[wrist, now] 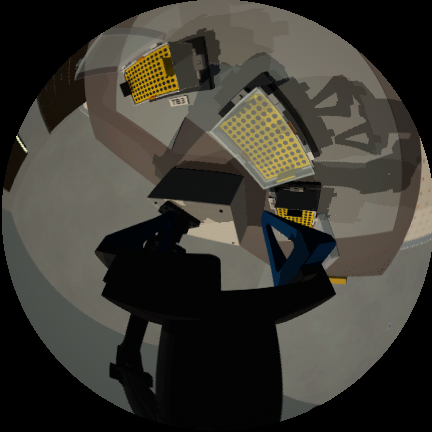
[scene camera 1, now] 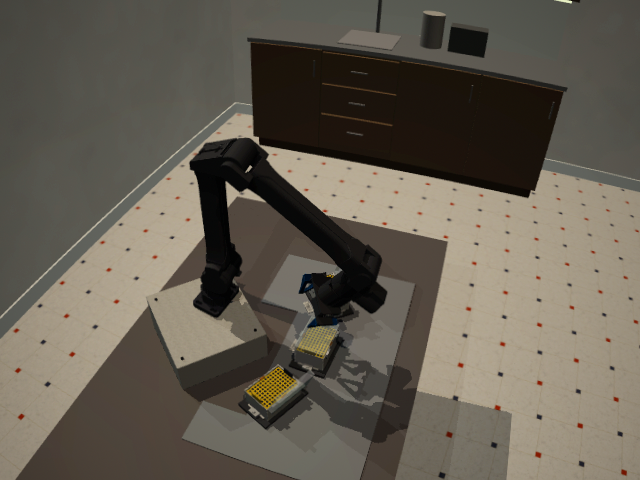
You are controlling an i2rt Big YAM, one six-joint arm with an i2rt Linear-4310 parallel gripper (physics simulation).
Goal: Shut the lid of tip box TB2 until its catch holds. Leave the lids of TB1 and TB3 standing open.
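Pixels of known places: gripper, fingertip midpoint: (wrist: 217, 215) (scene camera 1: 304, 310); arm's base, link origin: (wrist: 179, 214) (scene camera 1: 216, 297).
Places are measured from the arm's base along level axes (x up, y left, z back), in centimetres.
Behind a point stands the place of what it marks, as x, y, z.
Observation:
TB2 (scene camera 1: 316, 342) {-4.0, 1.6, -31.2} (wrist: 265, 137) {-4.0, 5.2, -31.4}, the middle tip box, has its clear lid down over the yellow tip rack; whether the catch holds cannot be told. TB3 (wrist: 150, 76) {-6.0, 23.7, -24.8}, labelled, has its clear lid (wrist: 117, 47) standing open in the wrist view; in the scene view the arm mostly hides it. TB1 (scene camera 1: 272, 387) {-6.0, -15.8, -27.1} (wrist: 296, 216) {-4.2, -10.5, -29.4}, the nearest box in the scene view, has its clear lid (scene camera 1: 306, 381) {2.2, -15.4, -36.6} (wrist: 328, 240) open. My gripper (scene camera 1: 314, 303) {5.1, 3.2, -26.7} (wrist: 217, 215) {5.1, 3.2, -26.7} is open and empty, at the far side of TB2 in the scene view, with one blue finger by its edge. Contact is unclear.
The pale robot base block (scene camera 1: 206, 335) {-1.6, -12.1, -4.7} (wrist: 215, 222) {-1.8, -7.7, -8.8} stands beside the boxes. The boxes are on a grey mat (scene camera 1: 310, 444) {-11.7, -23.3, -41.9} over a brown floor area (scene camera 1: 103, 428) {-12.0, -45.7, 7.0}. A dark cabinet (scene camera 1: 439, 113) stands at the back wall.

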